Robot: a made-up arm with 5 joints.
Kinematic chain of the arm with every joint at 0, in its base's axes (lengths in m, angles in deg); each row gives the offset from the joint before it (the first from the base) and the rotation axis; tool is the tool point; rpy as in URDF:
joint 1: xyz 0.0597 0 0.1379 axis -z
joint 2: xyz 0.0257 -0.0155 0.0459 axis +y
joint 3: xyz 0.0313 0 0.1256 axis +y
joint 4: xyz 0.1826 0 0.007 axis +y
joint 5: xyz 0.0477 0.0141 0 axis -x
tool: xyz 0 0 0 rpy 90 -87.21 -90
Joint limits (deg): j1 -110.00..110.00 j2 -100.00..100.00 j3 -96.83..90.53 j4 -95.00..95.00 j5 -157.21..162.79
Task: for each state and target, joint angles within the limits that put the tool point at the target. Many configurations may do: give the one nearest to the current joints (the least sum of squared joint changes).
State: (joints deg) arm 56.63 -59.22 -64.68 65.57 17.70
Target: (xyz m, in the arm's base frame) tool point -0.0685 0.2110 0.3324
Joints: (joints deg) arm 59.04 -88.42 -66.58 90.53 17.70
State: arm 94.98 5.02 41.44 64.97 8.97
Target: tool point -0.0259 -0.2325 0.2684
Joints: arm 109.89 -7.46 10.64 55.76 8.97
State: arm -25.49 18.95 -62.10 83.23 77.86
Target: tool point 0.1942 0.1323 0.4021
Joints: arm -44.95 -12.66 -29.20 95.00 77.86
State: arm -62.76 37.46 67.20 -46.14 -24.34
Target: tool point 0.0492 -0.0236 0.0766
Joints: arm -62.91 62.92 88.51 -35.91 -24.34
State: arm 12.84 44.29 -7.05 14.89 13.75
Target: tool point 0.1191 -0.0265 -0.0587
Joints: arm 22.81 90.04 20.19 18.21 13.75
